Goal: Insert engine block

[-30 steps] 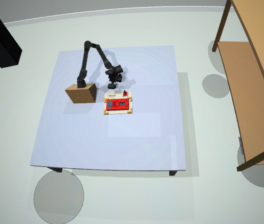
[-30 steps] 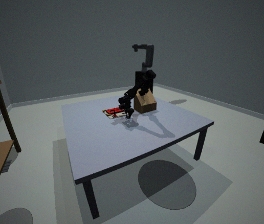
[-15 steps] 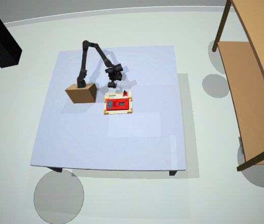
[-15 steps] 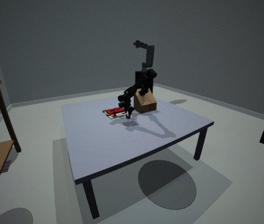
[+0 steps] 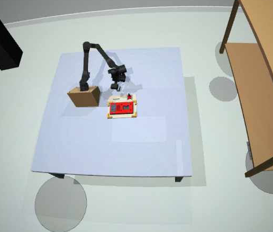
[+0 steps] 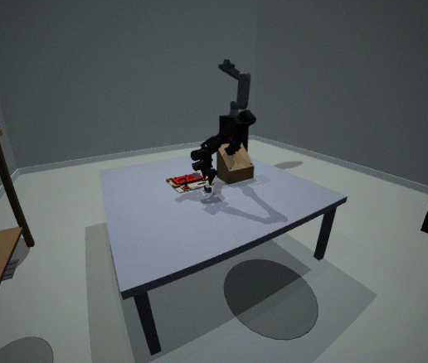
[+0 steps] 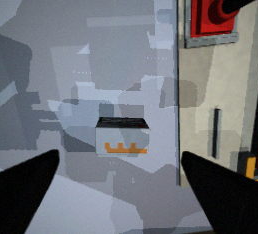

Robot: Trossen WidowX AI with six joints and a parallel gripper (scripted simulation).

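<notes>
The engine block is 5 cm below my gripper tip and 1 cm behind it. Round my gripper tip: cream base plate: 20 cm to the right, 5 cm below, 2 cm ahead.
</notes>
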